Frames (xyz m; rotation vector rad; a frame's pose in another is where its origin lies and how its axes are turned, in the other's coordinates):
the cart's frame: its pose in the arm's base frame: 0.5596 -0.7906 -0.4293 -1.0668 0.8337 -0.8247
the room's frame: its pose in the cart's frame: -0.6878 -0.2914 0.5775 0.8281 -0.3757 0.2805
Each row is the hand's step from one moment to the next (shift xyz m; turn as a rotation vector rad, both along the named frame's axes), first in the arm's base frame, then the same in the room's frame.
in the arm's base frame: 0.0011 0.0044 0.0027 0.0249 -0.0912 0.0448
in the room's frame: -0.0021 0.0029 0.0038 0.0680 -0.0743 0.0282
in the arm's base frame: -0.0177 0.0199 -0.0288 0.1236 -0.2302 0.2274
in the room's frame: -0.0220 0.0171 -0.0276 0.2047 -0.1994 0.1958
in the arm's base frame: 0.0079 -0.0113 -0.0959 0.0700 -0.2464 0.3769
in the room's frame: 0.0257 0.0315 -0.0879 0.1519 -0.2958 0.3116
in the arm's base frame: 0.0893 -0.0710 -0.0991 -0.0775 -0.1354 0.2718
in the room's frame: 0.1262 0.0286 -0.0781 -0.0171 -0.2465 0.1927
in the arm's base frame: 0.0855 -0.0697 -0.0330 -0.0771 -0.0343 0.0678
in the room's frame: 0.1136 0.0027 -0.0184 -0.0498 -0.0916 0.0291
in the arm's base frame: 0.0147 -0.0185 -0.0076 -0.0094 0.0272 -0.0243
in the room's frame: 0.0237 -0.0038 -0.0064 -0.0204 0.0253 -0.0191
